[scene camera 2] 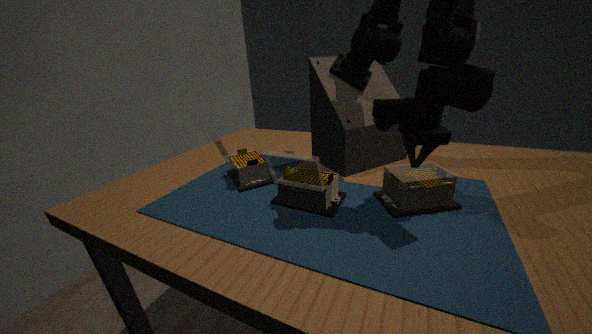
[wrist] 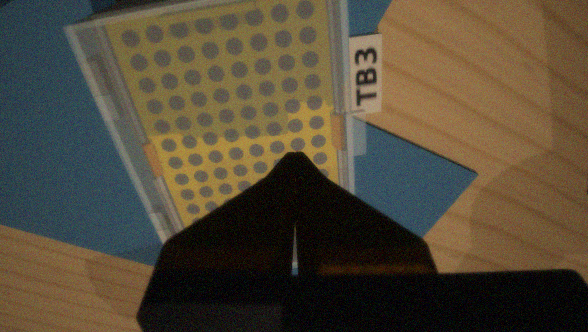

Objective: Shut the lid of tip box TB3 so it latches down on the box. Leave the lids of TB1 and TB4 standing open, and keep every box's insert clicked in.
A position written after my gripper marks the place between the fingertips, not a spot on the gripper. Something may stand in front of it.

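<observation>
Scene camera 2 gives me my gripper (scene camera 2: 414, 167), and the wrist view has the gripper (wrist: 295, 166) as well. There's also a clear lid (scene camera 2: 427, 174).
</observation>
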